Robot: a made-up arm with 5 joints. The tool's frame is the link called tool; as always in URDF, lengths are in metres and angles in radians.
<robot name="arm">
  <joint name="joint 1" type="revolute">
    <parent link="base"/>
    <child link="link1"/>
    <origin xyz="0.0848 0 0.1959" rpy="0 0 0"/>
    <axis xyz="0 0 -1"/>
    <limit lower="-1.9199" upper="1.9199" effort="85" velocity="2.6"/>
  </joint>
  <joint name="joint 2" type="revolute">
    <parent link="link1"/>
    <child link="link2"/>
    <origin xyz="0.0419 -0.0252 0.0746" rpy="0 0 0"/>
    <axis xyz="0 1 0"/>
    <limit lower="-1.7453" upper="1.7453" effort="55" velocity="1.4"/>
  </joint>
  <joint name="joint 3" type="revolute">
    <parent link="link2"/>
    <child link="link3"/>
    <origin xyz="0.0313 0 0.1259" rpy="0 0 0"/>
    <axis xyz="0 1 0"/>
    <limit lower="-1.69" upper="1.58" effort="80" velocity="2.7"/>
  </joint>
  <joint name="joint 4" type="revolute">
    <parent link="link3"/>
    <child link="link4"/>
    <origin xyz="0.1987 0 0.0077" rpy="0 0 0"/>
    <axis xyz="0 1 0"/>
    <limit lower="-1.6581" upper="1.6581" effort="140" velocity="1.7"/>
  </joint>
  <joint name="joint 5" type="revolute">
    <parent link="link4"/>
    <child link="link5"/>
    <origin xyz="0.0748 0.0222 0" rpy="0 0 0"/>
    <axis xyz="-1 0 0"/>
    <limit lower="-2.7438" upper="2.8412" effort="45" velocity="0.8"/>
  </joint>
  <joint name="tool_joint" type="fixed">
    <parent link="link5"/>
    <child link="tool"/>
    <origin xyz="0 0 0" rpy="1.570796 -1.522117 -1.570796"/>
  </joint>
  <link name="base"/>
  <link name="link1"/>
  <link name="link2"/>
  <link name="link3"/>
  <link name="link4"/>
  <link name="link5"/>
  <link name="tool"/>
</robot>
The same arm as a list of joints. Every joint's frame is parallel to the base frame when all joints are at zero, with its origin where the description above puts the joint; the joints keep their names.
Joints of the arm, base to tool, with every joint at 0 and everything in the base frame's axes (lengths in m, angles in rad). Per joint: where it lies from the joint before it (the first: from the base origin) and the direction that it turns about. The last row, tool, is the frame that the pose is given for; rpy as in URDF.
joint 1: axis -z origin 0.0848 0 0.1959
joint 2: axis +y origin 0.0419 -0.0252 0.0746
joint 3: axis +y origin 0.0313 0 0.1259
joint 4: axis +y origin 0.1987 0 0.0077
joint 5: axis -x origin 0.0748 0.0222 0
tool: origin 0 0 0 rpy 1.5708 -1.5221 -1.5708
Joint limits (rad, base to tool): -1.9199..1.9199 -1.7453..1.7453 -1.69..1.58 -1.6581..1.6581 -2.7438..2.8412

